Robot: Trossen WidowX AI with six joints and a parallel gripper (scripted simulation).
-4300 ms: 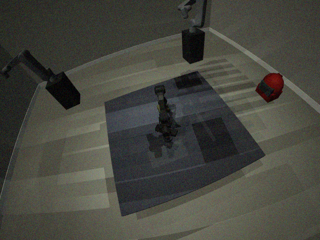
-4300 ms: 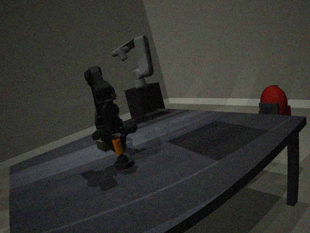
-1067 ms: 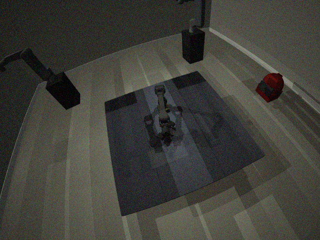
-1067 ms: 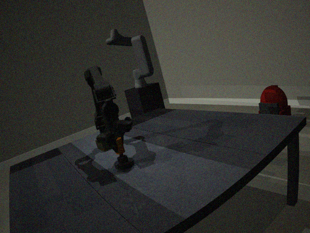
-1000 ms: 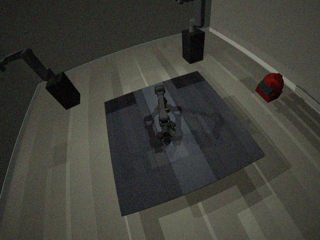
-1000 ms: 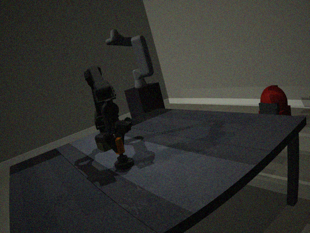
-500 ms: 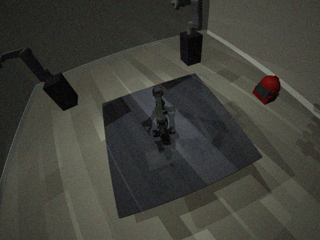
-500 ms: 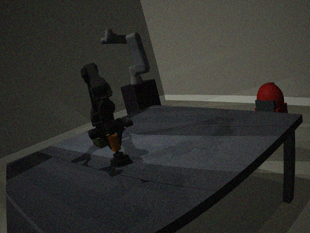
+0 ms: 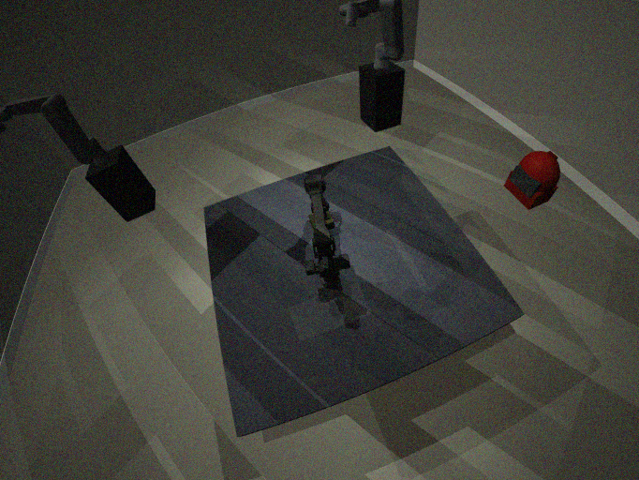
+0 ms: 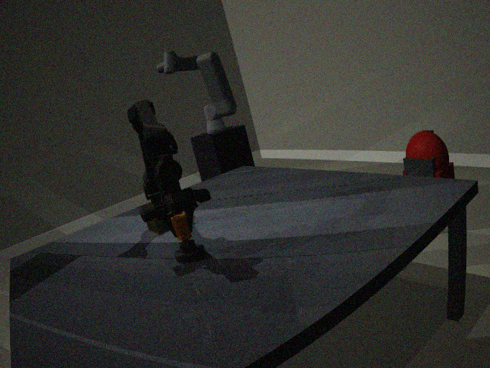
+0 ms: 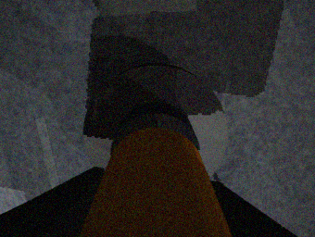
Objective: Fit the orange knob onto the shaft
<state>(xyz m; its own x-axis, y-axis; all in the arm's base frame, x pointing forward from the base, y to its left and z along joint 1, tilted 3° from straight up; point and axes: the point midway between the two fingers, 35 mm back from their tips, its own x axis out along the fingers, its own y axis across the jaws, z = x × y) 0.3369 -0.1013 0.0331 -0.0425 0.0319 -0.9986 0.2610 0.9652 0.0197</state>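
Now: the pedestal 40 mm below my gripper tip. From my gripper tip the other things lie so: orange knob 20 mm above.
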